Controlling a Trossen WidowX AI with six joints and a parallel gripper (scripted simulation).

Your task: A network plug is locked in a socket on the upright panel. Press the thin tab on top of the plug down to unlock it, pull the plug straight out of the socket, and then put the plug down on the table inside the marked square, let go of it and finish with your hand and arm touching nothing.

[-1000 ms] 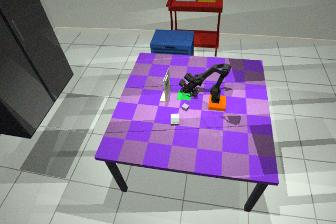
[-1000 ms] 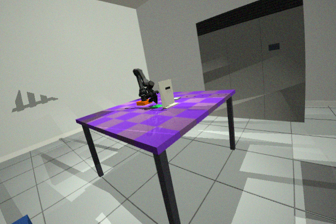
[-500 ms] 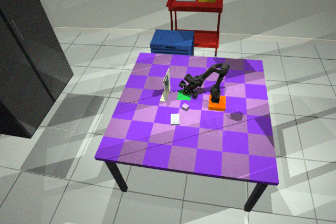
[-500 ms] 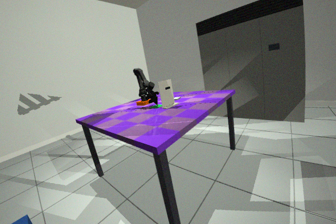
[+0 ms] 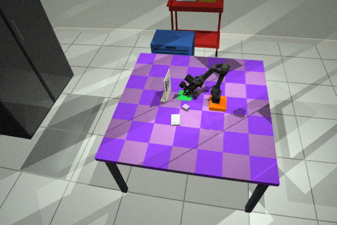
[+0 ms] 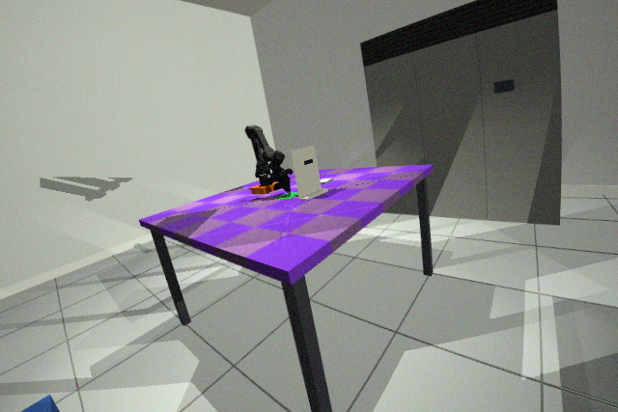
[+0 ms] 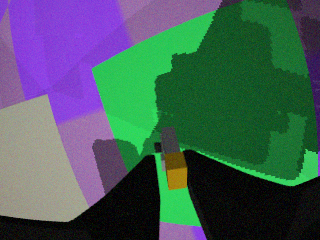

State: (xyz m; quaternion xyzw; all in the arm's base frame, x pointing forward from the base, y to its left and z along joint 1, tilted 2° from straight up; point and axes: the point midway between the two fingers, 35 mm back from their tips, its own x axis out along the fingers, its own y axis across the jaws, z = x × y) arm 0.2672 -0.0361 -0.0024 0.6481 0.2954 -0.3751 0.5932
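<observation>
Now: gripper tip right at the network plug. Also, from my gripper tip: upright panel 140 mm ahead, 50 mm to the left, 90 mm above; then green marked square 10 mm behind, 20 mm below; then grey cube 50 mm behind, 150 mm to the left.
</observation>
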